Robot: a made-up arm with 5 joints. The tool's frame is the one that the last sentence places.
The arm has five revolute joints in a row. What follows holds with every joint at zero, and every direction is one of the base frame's. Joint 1 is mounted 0.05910 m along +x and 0.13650 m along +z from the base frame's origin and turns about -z. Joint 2 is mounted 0.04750 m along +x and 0.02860 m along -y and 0.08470 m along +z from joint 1 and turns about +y. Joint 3 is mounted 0.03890 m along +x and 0.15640 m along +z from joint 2 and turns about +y. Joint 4 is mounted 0.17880 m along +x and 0.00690 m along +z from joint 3 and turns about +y. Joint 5 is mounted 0.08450 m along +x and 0.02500 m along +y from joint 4 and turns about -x. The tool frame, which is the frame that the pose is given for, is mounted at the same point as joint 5; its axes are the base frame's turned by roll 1.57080, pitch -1.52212 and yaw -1.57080 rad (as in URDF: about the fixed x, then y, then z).
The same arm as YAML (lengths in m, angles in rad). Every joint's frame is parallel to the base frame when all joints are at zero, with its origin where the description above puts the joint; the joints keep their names.
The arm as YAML. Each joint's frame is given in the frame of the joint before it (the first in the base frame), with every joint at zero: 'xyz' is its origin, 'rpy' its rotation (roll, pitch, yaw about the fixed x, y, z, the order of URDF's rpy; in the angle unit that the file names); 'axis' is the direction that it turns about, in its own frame. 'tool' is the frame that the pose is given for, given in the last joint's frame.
units:
  length: m
  angle: rad
joints:
  - name: joint 1
    type: revolute
    origin:
      xyz: [0.0591, 0.0, 0.1365]
      rpy: [0.0, 0.0, 0.0]
    axis: "-z"
  - name: joint 2
    type: revolute
    origin:
      xyz: [0.0475, -0.0286, 0.0847]
      rpy: [0.0, 0.0, 0.0]
    axis: "+y"
  - name: joint 3
    type: revolute
    origin:
      xyz: [0.0389, 0.0, 0.1564]
      rpy: [0.0, 0.0, 0.0]
    axis: "+y"
  - name: joint 4
    type: revolute
    origin:
      xyz: [0.1788, 0.0, 0.0069]
      rpy: [0.0, 0.0, 0.0]
    axis: "+y"
  - name: joint 5
    type: revolute
    origin:
      xyz: [0.0845, 0.025, 0.0]
      rpy: [0.0, 0.0, 0.0]
    axis: "-x"
tool:
  origin:
    xyz: [0.0, 0.0, 0.0]
    rpy: [1.5708, -1.5221, -1.5708]

